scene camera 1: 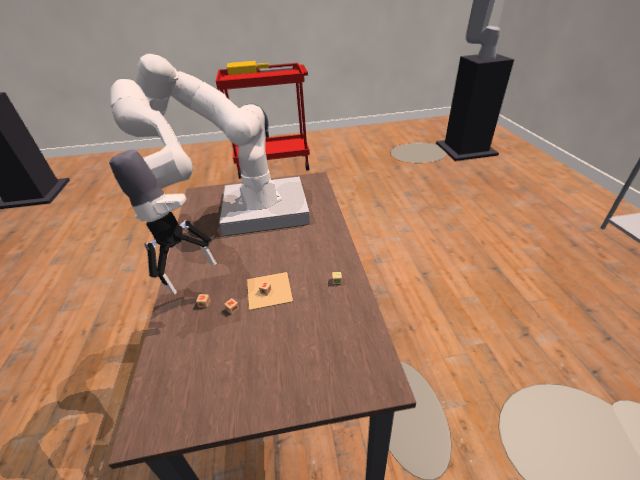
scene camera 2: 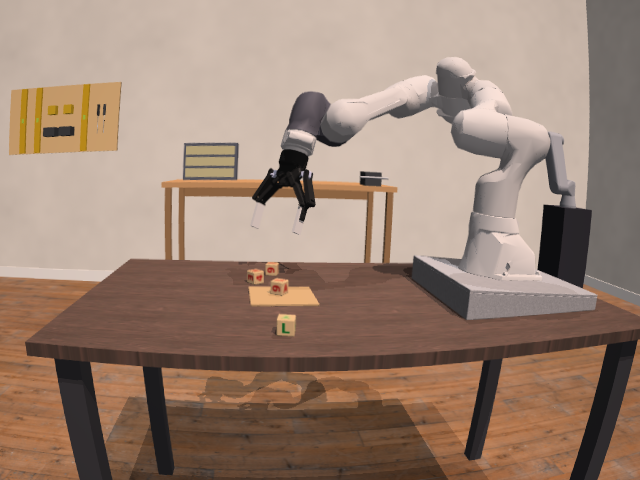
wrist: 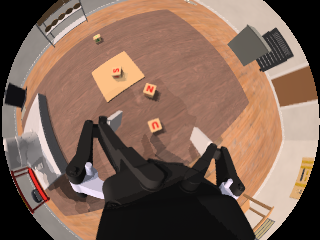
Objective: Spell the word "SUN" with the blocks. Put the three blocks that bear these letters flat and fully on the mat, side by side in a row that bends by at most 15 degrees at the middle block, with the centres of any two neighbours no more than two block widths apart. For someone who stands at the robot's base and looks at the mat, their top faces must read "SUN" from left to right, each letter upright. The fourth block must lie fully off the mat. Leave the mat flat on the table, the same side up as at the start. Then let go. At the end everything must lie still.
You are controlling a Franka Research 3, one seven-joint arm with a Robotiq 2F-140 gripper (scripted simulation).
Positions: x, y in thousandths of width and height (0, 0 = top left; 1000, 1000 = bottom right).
Scene:
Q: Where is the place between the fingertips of my gripper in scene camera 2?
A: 429, 480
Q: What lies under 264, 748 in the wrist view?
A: My gripper.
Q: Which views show the mat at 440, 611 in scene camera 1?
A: Scene camera 1, scene camera 2 and the wrist view: all of them.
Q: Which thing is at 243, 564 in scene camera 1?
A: My gripper.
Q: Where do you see a mat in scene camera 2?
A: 405, 618

